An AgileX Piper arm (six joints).
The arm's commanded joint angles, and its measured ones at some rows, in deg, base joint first. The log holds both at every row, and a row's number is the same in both.
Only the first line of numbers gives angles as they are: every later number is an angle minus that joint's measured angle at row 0.
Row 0, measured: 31.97 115.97 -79.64 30.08 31.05 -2.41
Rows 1 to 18, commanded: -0.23 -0.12 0.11 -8.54 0.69 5.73; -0.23 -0.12 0.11 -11.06 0.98 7.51; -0.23 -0.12 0.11 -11.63 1.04 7.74; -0.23 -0.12 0.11 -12.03 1.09 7.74; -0.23 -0.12 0.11 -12.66 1.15 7.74; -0.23 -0.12 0.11 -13.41 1.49 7.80; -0.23 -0.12 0.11 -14.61 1.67 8.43; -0.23 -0.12 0.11 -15.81 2.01 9.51; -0.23 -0.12 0.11 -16.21 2.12 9.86; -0.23 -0.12 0.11 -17.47 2.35 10.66; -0.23 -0.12 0.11 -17.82 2.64 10.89; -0.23 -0.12 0.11 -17.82 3.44 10.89; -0.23 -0.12 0.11 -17.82 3.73 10.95; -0.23 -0.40 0.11 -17.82 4.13 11.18; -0.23 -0.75 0.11 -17.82 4.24 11.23; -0.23 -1.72 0.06 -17.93 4.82 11.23; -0.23 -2.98 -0.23 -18.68 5.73 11.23; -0.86 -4.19 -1.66 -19.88 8.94 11.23
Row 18, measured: -0.17 -1.78 -0.23 -18.16 5.56 10.55
